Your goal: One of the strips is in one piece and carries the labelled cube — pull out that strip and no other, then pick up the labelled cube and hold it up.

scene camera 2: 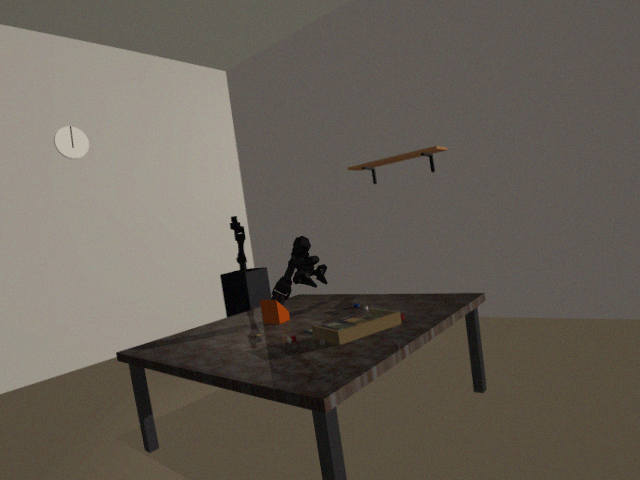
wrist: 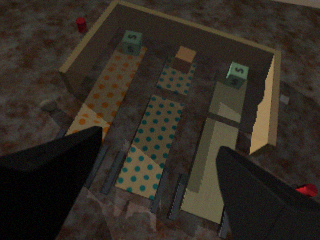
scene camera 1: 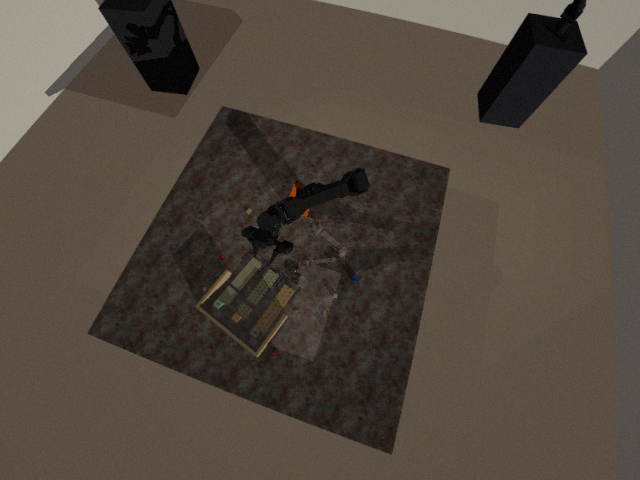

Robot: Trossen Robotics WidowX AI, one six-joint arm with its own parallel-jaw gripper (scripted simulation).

Scene:
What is the gripper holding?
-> Nothing.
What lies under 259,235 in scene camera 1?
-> The gripper.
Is the gripper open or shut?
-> Open.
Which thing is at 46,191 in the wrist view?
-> The gripper.

